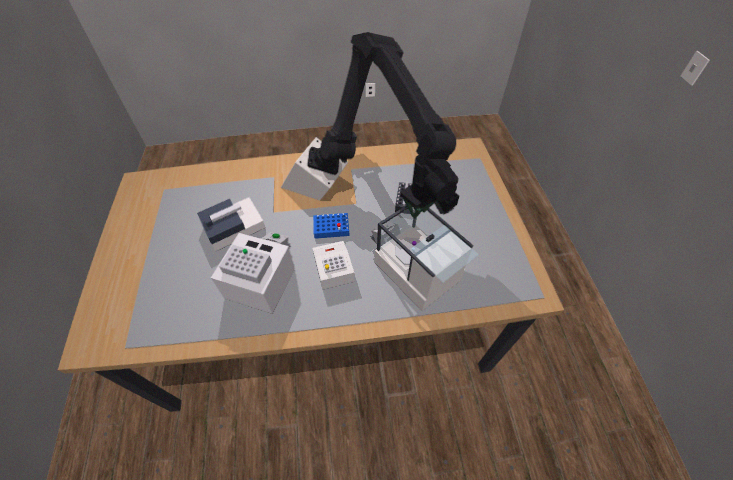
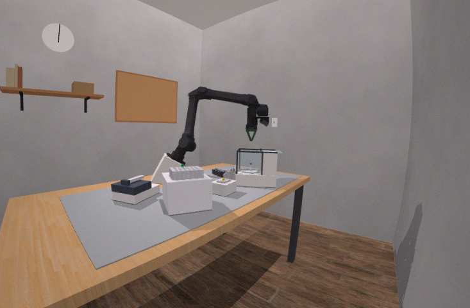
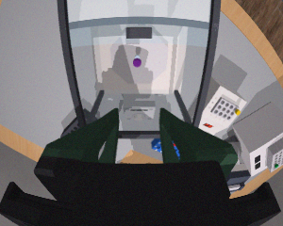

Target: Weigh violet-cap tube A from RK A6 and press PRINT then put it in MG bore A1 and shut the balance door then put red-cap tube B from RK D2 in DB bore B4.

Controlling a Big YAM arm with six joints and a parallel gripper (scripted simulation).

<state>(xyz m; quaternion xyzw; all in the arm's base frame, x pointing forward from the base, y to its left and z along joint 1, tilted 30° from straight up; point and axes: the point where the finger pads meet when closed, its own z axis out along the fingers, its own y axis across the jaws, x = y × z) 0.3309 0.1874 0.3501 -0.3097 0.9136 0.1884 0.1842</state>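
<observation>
Now: the balance door 7 cm ahead of my hand, 6 cm to the left of it and 6 cm below it. Round my hand: yellow-capped tube (27 cm to the right, 21 cm below, 7 cm ahead); dry block (26 cm to the right, 24 cm below, 2 cm ahead); magnet block (30 cm behind, 25 cm below, 1 cm to the right).
</observation>
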